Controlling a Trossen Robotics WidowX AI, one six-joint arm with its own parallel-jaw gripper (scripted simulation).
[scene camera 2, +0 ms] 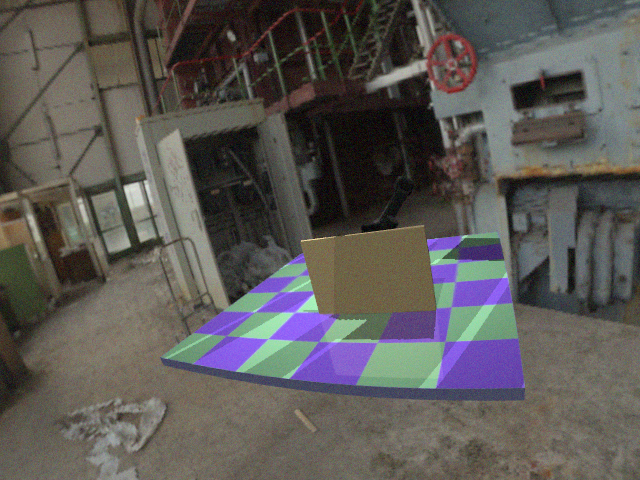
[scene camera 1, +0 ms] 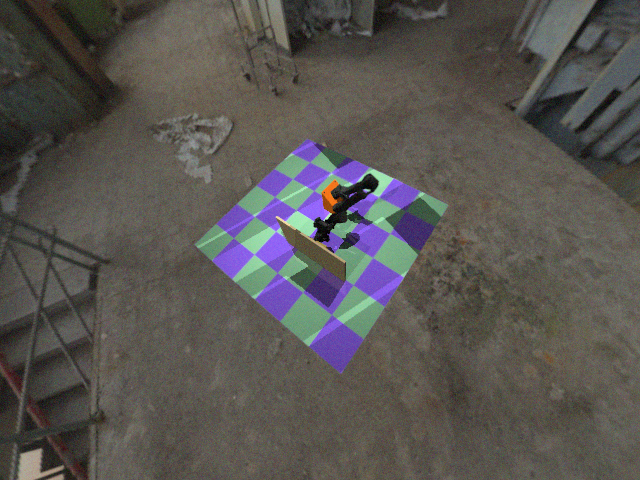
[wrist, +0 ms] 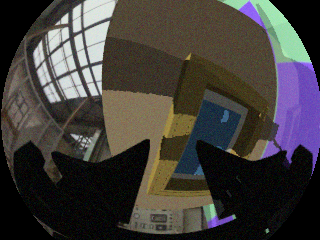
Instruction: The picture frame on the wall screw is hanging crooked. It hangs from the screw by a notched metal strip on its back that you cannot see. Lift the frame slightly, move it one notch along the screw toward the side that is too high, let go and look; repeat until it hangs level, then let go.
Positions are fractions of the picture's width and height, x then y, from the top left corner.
Labels:
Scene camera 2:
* tan wall board: 0.61, 0.57
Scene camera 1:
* tan wall board: 0.51, 0.54
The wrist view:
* my gripper: 0.54, 0.60
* picture frame: 0.66, 0.43
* tan wall board: 0.45, 0.23

